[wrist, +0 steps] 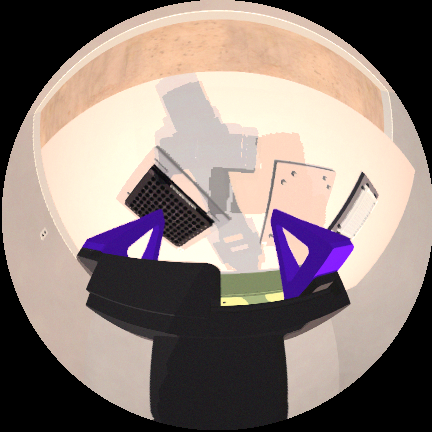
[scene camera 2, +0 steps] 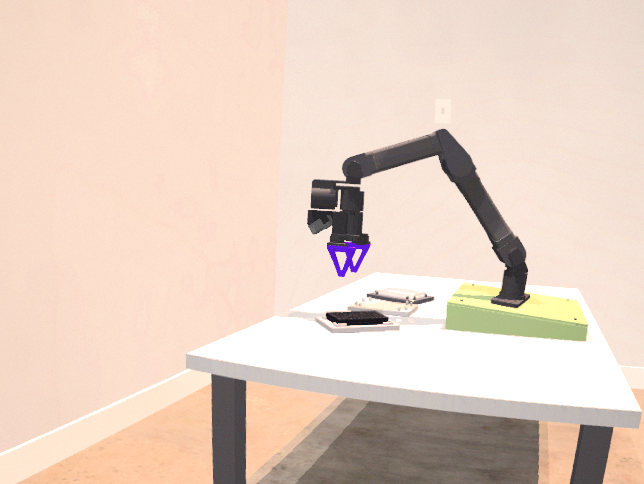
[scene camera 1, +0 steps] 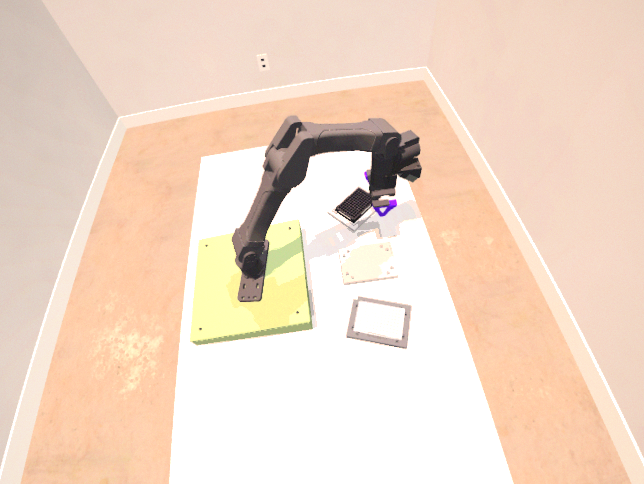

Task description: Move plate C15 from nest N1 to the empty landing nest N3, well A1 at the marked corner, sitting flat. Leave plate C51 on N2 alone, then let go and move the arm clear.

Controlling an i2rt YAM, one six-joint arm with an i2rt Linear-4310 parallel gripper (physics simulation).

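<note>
A black well plate (scene camera 1: 355, 204) (scene camera 2: 356, 316) (wrist: 169, 205) sits on a light nest (scene camera 1: 344, 220) (scene camera 2: 359, 327) (wrist: 136, 175). A white plate (scene camera 1: 379, 320) (scene camera 2: 399, 295) (wrist: 357, 212) sits on a dark grey nest (scene camera 1: 352, 323) (wrist: 367, 181). Between them is an empty pale nest (scene camera 1: 368, 262) (scene camera 2: 385, 308) (wrist: 305, 200) with corner pegs. No plate or nest names are readable. My gripper (scene camera 1: 375, 193) (scene camera 2: 347, 273) (wrist: 217, 214) is open and empty, high above the table near the black plate, which lies toward the left finger in the wrist view. The black plate's far corner is hidden in scene camera 1.
The arm stands on a raised yellow-green base block (scene camera 1: 281, 307) (scene camera 2: 515, 327) (wrist: 252, 285) beside the nests. All stand on a white table (scene camera 1: 312, 405) (scene camera 2: 416, 369). The arm's shadow falls beside the black plate and its nest in the wrist view.
</note>
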